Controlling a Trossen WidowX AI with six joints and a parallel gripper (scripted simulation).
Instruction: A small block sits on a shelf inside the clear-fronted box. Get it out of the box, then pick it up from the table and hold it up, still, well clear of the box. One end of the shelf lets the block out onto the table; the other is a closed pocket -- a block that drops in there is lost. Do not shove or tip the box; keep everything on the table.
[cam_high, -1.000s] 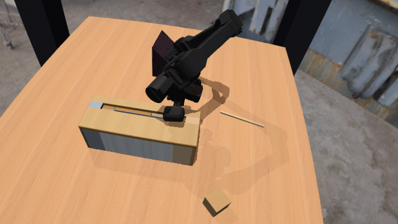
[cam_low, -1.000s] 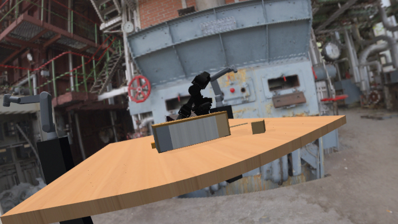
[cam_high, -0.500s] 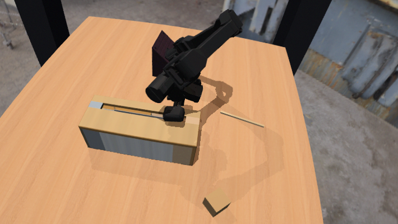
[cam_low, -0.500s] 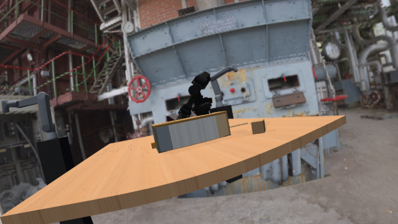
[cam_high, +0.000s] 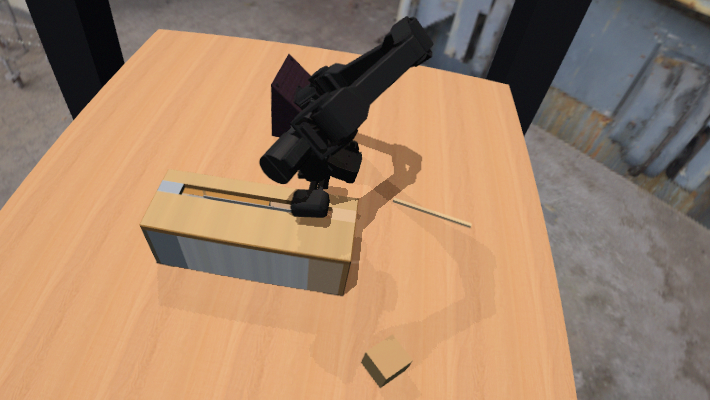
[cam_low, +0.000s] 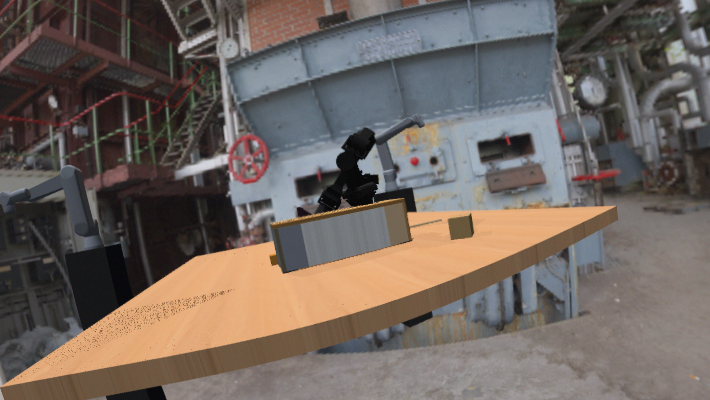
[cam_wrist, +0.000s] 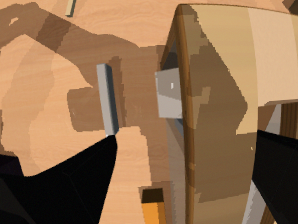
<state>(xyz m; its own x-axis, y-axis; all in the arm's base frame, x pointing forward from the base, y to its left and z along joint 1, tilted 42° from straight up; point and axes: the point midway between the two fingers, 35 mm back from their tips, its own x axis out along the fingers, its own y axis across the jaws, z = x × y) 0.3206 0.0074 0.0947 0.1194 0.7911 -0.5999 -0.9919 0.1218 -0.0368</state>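
The tan block is 60 mm ahead of my gripper tip and 10 mm to the left of it. Round my gripper tip: thin stick 80 mm behind, 260 mm to the left, 90 mm below; box 30 mm ahead, 120 mm to the right, 30 mm below.
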